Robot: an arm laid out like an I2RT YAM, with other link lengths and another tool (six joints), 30 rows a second.
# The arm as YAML. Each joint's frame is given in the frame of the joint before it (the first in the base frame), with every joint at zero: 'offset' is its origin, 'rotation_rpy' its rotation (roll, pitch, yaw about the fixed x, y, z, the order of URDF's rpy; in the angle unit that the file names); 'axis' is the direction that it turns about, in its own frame. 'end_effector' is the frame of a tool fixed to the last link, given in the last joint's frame.
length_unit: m
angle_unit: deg
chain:
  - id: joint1
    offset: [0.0, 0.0, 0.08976]
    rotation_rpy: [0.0, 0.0, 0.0]
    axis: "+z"
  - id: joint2
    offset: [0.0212, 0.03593, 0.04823]
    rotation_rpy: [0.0, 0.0, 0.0]
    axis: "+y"
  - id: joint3
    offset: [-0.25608, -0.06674, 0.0]
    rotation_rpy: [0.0, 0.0, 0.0]
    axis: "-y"
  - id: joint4
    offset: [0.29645, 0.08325, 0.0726]
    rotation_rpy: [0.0, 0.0, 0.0]
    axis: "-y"
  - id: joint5
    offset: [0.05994, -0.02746, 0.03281]
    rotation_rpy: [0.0, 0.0, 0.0]
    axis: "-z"
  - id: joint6
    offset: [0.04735, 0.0, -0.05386]
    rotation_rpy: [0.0, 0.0, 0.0]
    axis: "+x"
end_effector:
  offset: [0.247, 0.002, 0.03]
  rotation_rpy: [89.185, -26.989, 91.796]
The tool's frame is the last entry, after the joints.
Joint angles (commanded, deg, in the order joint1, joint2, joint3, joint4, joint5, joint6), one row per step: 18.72, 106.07, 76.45, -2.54, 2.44, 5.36; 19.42, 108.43, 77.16, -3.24, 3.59, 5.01; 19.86, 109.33, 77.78, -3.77, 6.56, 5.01; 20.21, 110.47, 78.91, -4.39, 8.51, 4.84; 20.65, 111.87, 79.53, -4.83, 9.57, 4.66; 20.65, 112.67, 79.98, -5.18, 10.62, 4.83; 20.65, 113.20, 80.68, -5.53, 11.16, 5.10; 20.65, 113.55, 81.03, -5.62, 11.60, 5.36; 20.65, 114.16, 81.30, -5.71, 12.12, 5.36; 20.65, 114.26, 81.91, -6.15, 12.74, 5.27; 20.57, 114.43, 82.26, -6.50, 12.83, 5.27; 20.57, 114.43, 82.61, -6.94, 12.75, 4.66; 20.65, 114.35, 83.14, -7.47, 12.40, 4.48; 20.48, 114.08, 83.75, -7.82, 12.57, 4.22; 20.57, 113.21, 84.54, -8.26, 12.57, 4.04; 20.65, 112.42, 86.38, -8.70, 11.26, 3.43; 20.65, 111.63, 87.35, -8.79, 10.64, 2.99; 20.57, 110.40, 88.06, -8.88, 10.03, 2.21; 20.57, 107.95, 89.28, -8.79, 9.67, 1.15
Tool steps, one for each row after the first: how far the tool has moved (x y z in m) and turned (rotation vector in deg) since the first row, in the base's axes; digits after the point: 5 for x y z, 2 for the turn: -0.00134, 0.00241, -0.02370, -1.65, 1.94, -0.07; 0.00149, -0.00709, -0.02979, -3.49, 2.16, -2.09; 0.00494, -0.01182, -0.03401, -4.89, 2.34, -3.25; 0.00468, -0.01190, -0.04582, -6.07, 3.22, -3.54; 0.00605, -0.01715, -0.05180, -6.77, 3.70, -4.47; 0.00835, -0.01934, -0.05241, -6.91, 3.80, -5.06; 0.00986, -0.02128, -0.05318, -6.98, 3.84, -5.57; 0.01069, -0.02376, -0.05774, -7.43, 4.13, -5.97; 0.01271, -0.02627, -0.05458, -7.81, 3.93, -6.43; 0.01343, -0.02751, -0.05474, -7.93, 4.07, -6.57; 0.01354, -0.02671, -0.05350, -8.41, 4.08, -6.15; 0.01381, -0.02361, -0.05013, -8.34, 4.04, -5.69; 0.01662, -0.02552, -0.04249, -8.42, 3.50, -5.88; 0.01926, -0.02326, -0.02645, -8.08, 2.35, -5.76; 0.02470, -0.01280, -0.00133, -7.03, 0.46, -4.37; 0.02779, -0.00805, 0.01741, -6.43, -1.05, -3.71; 0.02957, -0.00472, 0.03894, -6.06, -2.80, -2.96; 0.03158, -0.00143, 0.08205, -5.38, -6.43, -2.34
